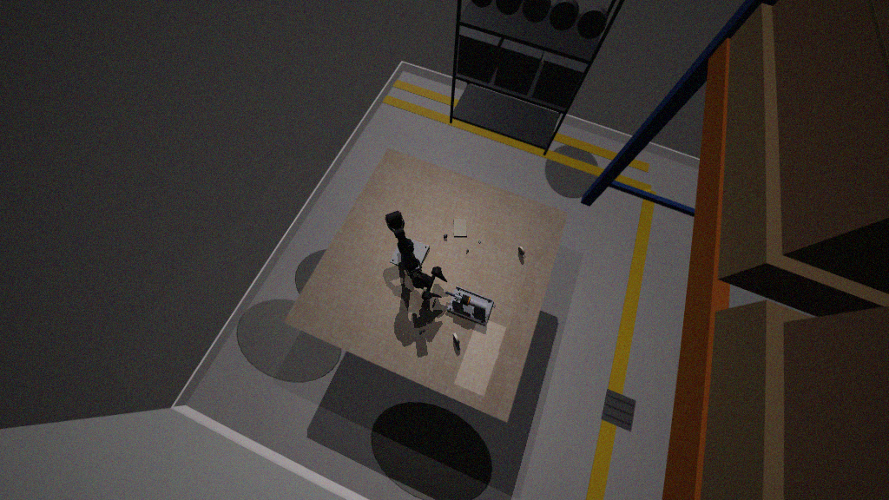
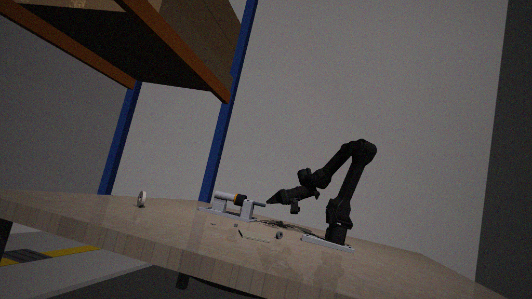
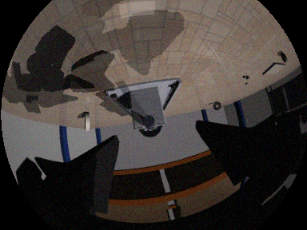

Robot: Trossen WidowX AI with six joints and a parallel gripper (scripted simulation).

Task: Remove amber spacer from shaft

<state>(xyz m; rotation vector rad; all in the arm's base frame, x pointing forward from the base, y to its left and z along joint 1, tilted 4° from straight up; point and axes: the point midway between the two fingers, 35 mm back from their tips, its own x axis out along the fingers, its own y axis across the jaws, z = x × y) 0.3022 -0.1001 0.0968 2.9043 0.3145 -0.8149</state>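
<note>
My gripper tip is 14 cm short of the amber spacer, 2 cm to the right of it and 2 cm above it. The rest, counted from my gripper tip: flat plate (41 cm to the left, 15 cm behind, 9 cm below).
</note>
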